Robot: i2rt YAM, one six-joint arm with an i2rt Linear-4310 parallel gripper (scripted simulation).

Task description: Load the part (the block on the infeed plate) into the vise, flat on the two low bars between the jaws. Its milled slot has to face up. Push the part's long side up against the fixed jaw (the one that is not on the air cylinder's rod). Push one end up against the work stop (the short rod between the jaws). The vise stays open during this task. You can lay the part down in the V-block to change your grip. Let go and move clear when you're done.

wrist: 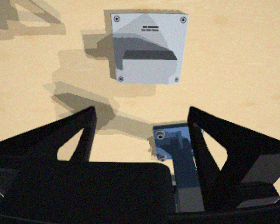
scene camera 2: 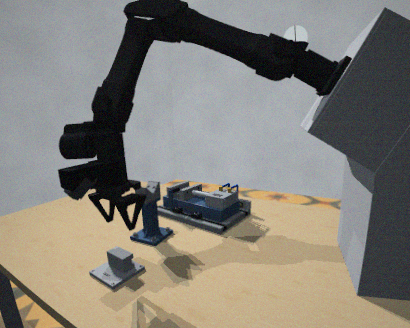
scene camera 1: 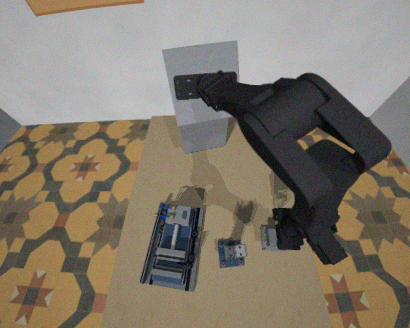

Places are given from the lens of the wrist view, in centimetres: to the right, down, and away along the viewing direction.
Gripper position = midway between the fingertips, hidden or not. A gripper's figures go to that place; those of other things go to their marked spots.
my gripper [wrist: 142,112]: 0, 0, 13
part [wrist: 139,66]: 0, -5, 18
V-block post [wrist: 185,170]: 7, 9, 24
The marked spots on the V-block post and the part are 17 cm apart.
